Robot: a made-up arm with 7 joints.
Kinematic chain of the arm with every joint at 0, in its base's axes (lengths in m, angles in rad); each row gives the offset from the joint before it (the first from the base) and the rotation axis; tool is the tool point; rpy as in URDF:
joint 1: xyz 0 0 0 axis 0.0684 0.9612 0.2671
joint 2: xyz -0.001 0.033 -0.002 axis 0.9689 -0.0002 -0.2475
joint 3: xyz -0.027 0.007 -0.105 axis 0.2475 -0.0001 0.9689
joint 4: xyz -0.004 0 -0.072 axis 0.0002 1 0
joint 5: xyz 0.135 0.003 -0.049 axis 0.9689 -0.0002 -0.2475
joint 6: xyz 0.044 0 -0.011 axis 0.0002 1 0
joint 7: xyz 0.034 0 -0.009 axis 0.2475 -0.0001 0.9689
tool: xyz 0 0 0 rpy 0 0.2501 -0.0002
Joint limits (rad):
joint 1: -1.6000..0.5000
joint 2: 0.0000..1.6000
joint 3: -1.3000..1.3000
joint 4: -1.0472..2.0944
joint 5: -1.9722..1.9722
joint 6: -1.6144..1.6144
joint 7: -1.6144..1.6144
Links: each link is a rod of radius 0.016 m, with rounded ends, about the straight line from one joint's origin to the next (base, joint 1, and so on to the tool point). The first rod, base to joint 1, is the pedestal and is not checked.
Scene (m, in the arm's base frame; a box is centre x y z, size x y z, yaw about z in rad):
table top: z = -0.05
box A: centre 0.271 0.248 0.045 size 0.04 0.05 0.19 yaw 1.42
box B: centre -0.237 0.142 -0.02 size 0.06 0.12 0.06 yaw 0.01
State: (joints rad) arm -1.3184 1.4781 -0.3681 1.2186 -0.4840 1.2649 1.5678
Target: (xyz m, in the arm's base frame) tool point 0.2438 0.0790 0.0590
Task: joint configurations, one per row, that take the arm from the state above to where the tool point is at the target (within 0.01 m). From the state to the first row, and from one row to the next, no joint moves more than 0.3 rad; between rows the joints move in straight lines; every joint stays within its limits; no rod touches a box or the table.
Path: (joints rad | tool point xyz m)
1: -1.3796 1.5057 -0.3256 0.9556 -0.4796 1.3814 1.4327 | 0.2087 0.3350 0.0968
2: -1.4408 1.5333 -0.2831 0.6925 -0.4752 1.4979 1.2975 | 0.2122 0.2958 0.1419
3: -1.5020 1.5609 -0.2407 0.4295 -0.4708 1.6144 1.1624 | 0.2003 0.2517 0.1804
4: -1.4001 1.5805 -0.1361 0.2491 -0.6085 1.6144 1.1906 | 0.1964 0.2246 0.1851
5: -1.2983 1.6000 -0.0315 0.0686 -0.7461 1.6144 1.2188 | 0.1893 0.1953 0.1866
6: -1.2309 1.5051 -0.2648 -0.1790 -0.7200 1.5232 1.3933 | 0.2329 0.1376 0.1294
7: -1.1634 1.4101 -0.4981 -0.4267 -0.6938 1.4320 1.5678 | 0.2438 0.0790 0.0590

